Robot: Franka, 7 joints.
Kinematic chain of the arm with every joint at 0, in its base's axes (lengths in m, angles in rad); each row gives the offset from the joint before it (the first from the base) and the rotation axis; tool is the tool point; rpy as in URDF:
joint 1: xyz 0 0 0.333 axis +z
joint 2: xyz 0 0 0 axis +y
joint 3: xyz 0 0 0.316 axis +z
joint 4: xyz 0.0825 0 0 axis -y
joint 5: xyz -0.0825 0 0.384 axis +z
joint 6: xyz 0 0 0 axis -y
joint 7: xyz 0.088 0 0 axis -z
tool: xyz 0 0 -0.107 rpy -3.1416 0 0
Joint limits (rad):
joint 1: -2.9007..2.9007
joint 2: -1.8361..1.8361
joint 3: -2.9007..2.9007
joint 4: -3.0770..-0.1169
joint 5: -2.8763..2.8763
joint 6: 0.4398..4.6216
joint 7: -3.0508..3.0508
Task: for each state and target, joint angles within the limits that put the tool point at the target. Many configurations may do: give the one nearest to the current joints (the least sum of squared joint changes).
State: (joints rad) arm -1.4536 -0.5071 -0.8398 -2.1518 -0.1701 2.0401 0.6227
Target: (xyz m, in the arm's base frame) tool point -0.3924 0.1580 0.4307
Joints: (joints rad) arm -2.2414 -0.7936 -1.1593 -2.3067 -0.2222 1.6848 0.6227
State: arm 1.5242 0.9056 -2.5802 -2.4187 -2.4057 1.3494 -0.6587
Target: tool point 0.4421 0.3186 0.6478
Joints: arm 1.8184 1.3272 -1.9236 -2.0615 -2.5764 1.3500 -0.6587
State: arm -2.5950 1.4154 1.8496 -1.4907 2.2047 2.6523 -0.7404
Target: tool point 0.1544 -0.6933 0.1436
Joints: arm -2.3119 1.7654 1.4334 -1.4613 2.1861 2.6886 -0.7404
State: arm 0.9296 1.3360 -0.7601 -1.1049 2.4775 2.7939 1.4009
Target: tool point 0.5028 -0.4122 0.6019
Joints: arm 0.4022 0.8332 -1.4780 -1.4398 2.4460 3.0482 1.4009
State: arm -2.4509 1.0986 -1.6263 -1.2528 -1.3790 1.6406 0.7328
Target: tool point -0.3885 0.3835 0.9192
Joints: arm -2.9007 0.6732 -1.7343 -1.0441 -1.4735 1.9673 0.7328
